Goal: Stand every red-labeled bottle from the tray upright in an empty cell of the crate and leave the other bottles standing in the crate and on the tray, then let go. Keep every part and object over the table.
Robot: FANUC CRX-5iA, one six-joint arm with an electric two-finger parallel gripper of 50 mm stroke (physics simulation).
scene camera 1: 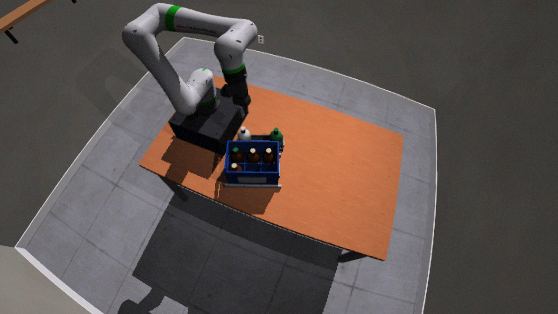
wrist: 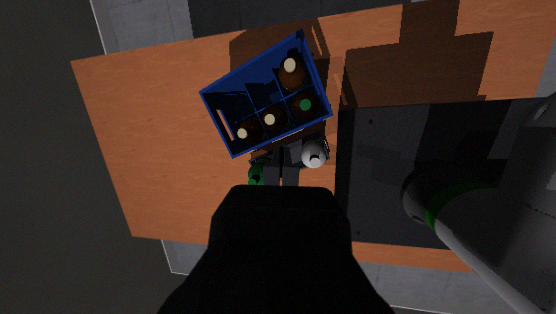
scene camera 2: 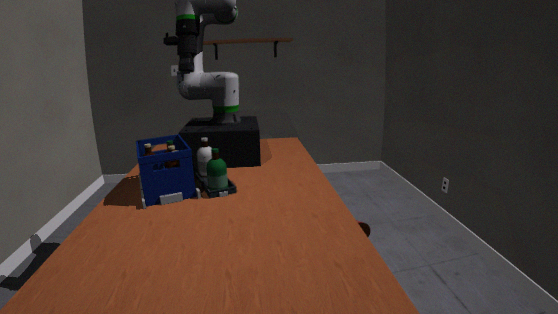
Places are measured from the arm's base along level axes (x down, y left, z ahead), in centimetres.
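Pixels of known places: gripper, fingertip midpoint: [scene camera 1: 242,116] [wrist: 281,155] [scene camera 2: 180,88]; arm's base, link origin: [scene camera 1: 208,104] [wrist: 436,194] [scene camera 2: 226,122].
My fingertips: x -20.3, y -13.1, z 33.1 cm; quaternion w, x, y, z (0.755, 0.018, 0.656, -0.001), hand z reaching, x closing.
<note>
For each thing: its middle in the pictures, then the offset to it from my fingertips. "spot": a spot on its surface instead. Level surfaces: height alone.
- blue crate, body centre: [wrist: 271,127] [scene camera 2: 179,166] [scene camera 1: 257,154] dx +28.5, dy -1.1, dz +7.2 cm
- green-capped brown bottle, body centre: [wrist: 305,107] [scene camera 1: 237,156] dx +28.7, dy -7.0, dz -2.5 cm
- dark tray, surface spot: [scene camera 2: 231,188] spot: dx +35.0, dy +19.1, dz +14.5 cm
- white bottle, body centre: [wrist: 313,155] [scene camera 2: 205,156] [scene camera 1: 244,135] dx +29.0, dy +7.0, dz -5.5 cm
- green bottle, body centre: [wrist: 259,173] [scene camera 2: 216,170] [scene camera 1: 275,137] dx +29.0, dy +13.9, dz +11.6 cm
- dark red rounded thing, body centre: [scene camera 2: 355,229] dx +59.4, dy +68.4, dz +7.3 cm
- wooden table, surface height: dx +37.2 cm
My gripper [scene camera 1: 245,111] [scene camera 2: 185,75] [wrist: 281,155] is shut and empty, high above the table behind the crate. The blue crate [scene camera 1: 273,178] [scene camera 2: 167,182] [wrist: 242,77] holds a green-capped brown bottle [scene camera 1: 235,154] [wrist: 305,104] and several cream-capped brown bottles; two cells are empty, front middle and front right in scene camera 1. On the dark tray [scene camera 2: 231,188] stand a white bottle [scene camera 1: 244,135] [scene camera 2: 205,156] [wrist: 313,152] and a green bottle [scene camera 1: 276,136] [scene camera 2: 217,172] [wrist: 256,173], a gap between them. A dark red rounded thing [scene camera 2: 364,229], mostly hidden, shows beyond the table's right edge, apparently a red bottle off the table.
The crate and tray stand close together on the wooden table [scene camera 1: 330,185] [scene camera 2: 270,240] [wrist: 145,165]. The black robot base [scene camera 1: 210,125] [scene camera 2: 235,145] [wrist: 385,175] is beside them. A wall shelf [scene camera 2: 250,40] is behind the arm.
</note>
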